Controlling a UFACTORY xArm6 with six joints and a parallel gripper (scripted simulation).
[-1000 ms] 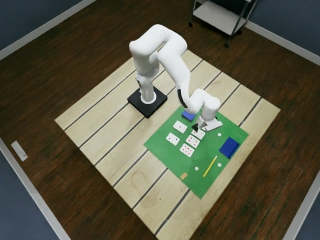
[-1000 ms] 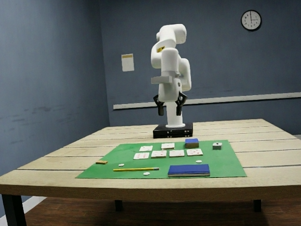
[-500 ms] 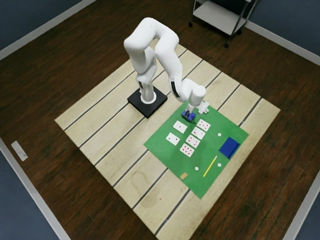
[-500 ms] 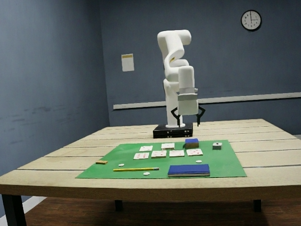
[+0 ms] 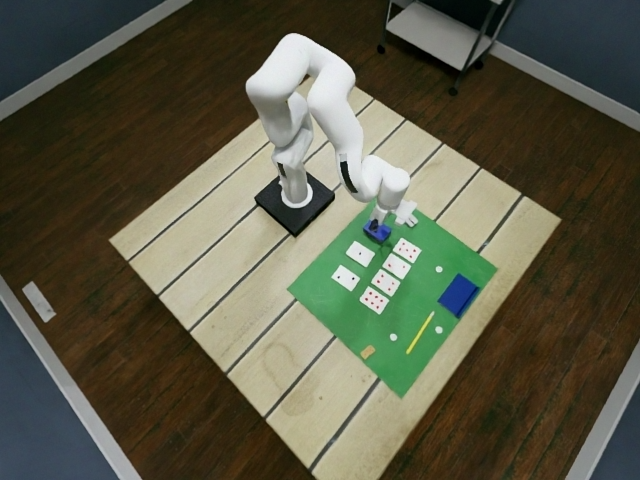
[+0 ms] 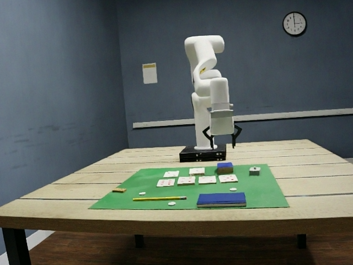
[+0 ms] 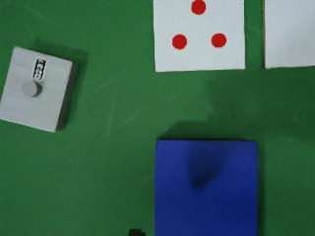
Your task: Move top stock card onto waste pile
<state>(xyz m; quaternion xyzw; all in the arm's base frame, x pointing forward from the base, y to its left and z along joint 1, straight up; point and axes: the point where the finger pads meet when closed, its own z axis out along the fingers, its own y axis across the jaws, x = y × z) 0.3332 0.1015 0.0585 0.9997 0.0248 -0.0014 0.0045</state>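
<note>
Right now the face-up card is 3 cm ahead of my hand, 23 cm to the right of it and 10 cm below it. Round my hand: yellow pencil 35 cm ahead, 20 cm to the right, 10 cm below; then green mat 17 cm ahead, 11 cm to the right, 12 cm below; then grey block 7 cm ahead, 12 cm to the left, 9 cm below.
</note>
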